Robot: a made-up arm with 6 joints.
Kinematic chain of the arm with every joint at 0, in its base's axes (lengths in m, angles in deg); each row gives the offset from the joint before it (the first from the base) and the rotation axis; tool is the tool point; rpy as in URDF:
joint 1: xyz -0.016 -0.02 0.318 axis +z
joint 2: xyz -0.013 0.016 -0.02 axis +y
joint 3: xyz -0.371 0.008 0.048 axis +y
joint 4: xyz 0.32 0.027 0.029 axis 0.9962 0 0.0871
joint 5: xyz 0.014 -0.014 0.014 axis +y
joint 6: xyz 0.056 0.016 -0.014 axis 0.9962 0 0.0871
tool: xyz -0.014 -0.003 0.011 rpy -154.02 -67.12 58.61
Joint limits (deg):
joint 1: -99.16..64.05
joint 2: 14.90..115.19
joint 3: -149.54..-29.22
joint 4: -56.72..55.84
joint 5: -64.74..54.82
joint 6: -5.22..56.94
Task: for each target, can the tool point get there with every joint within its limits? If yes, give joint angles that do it. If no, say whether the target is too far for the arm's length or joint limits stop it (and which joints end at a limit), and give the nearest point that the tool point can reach.
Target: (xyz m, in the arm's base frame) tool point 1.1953 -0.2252 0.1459
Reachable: no: too far | nearest point 0.5151 -0.1100 0.4563 | short by 0.757 m
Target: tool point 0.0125 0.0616 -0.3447
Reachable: no: joint limits stop it (at a limit: joint 2, joint 3, joint 4, joint 6) | nearest point 0.0653 0.2128 0.2376 | short by 0.604 m
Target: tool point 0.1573 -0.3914 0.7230
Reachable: yes | joints -71.00 91.31 -97.51 2.38 26.93 45.73
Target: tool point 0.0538 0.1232 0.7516
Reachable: yes | joints 50.86 52.31 -66.49 34.54 -17.35 49.24
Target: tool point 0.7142 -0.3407 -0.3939
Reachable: no: too far | nearest point 0.3391 -0.1759 0.2861 | short by 0.794 m
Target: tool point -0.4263 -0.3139 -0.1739
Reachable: no: joint limits stop it (at a limit: joint 1, joint 2, joint 4, joint 6) | nearest point -0.0451 -0.2844 0.2491 | short by 0.570 m
